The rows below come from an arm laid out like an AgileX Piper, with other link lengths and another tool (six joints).
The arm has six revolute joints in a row. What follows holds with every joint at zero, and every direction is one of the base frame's.
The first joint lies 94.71 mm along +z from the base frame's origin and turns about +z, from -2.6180 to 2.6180 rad.
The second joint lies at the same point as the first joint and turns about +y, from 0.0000 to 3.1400 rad.
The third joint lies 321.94 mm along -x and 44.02 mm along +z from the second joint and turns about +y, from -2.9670 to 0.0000 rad.
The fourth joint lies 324.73 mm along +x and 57.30 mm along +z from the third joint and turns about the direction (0.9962, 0, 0.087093), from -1.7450 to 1.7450 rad.
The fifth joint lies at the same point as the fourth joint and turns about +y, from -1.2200 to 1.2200 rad.
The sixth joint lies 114.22 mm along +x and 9.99 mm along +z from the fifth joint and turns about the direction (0.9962, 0, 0.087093), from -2.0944 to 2.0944 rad.
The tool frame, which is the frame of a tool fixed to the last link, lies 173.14 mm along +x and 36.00 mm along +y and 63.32 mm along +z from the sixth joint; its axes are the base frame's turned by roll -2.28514, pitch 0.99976 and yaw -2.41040 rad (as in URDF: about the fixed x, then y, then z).
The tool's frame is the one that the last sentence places.
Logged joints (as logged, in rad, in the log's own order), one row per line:
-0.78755, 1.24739, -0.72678, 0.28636, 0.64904, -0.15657
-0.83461, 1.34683, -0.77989, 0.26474, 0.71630, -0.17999
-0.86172, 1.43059, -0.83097, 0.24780, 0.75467, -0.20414
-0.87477, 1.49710, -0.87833, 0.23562, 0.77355, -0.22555
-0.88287, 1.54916, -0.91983, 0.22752, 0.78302, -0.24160
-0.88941, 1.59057, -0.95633, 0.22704, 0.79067, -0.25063
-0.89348, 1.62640, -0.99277, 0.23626, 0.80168, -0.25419
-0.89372, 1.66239, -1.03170, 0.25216, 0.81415, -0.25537
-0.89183, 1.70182, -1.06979, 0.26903, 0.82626, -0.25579
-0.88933, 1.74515, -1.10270, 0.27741, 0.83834, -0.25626
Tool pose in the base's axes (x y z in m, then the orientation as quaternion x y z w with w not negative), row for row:
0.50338, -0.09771, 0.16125, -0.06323, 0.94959, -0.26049, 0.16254
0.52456, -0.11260, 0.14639, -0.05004, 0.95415, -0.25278, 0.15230
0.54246, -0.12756, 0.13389, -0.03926, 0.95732, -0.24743, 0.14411
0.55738, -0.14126, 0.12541, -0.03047, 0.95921, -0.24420, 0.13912
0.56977, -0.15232, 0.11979, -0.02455, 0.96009, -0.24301, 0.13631
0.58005, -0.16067, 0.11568, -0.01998, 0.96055, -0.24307, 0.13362
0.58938, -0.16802, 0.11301, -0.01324, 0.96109, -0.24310, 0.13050
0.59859, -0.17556, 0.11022, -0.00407, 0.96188, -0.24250, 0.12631
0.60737, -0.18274, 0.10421, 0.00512, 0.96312, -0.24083, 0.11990
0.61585, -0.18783, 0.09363, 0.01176, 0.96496, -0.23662, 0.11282
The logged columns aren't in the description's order. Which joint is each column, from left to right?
Columns, left to right: joint 4, joint 2, joint 3, joint 5, joint 6, joint 1.
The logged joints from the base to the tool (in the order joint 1, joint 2, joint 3, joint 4, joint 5, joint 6), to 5 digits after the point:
-0.15657, 1.24739, -0.72678, -0.78755, 0.28636, 0.64904
-0.17999, 1.34683, -0.77989, -0.83461, 0.26474, 0.71630
-0.20414, 1.43059, -0.83097, -0.86172, 0.24780, 0.75467
-0.22555, 1.49710, -0.87833, -0.87477, 0.23562, 0.77355
-0.24160, 1.54916, -0.91983, -0.88287, 0.22752, 0.78302
-0.25063, 1.59057, -0.95633, -0.88941, 0.22704, 0.79067
-0.25419, 1.62640, -0.99277, -0.89348, 0.23626, 0.80168
-0.25537, 1.66239, -1.03170, -0.89372, 0.25216, 0.81415
-0.25579, 1.70182, -1.06979, -0.89183, 0.26903, 0.82626
-0.25626, 1.74515, -1.10270, -0.88933, 0.27741, 0.83834

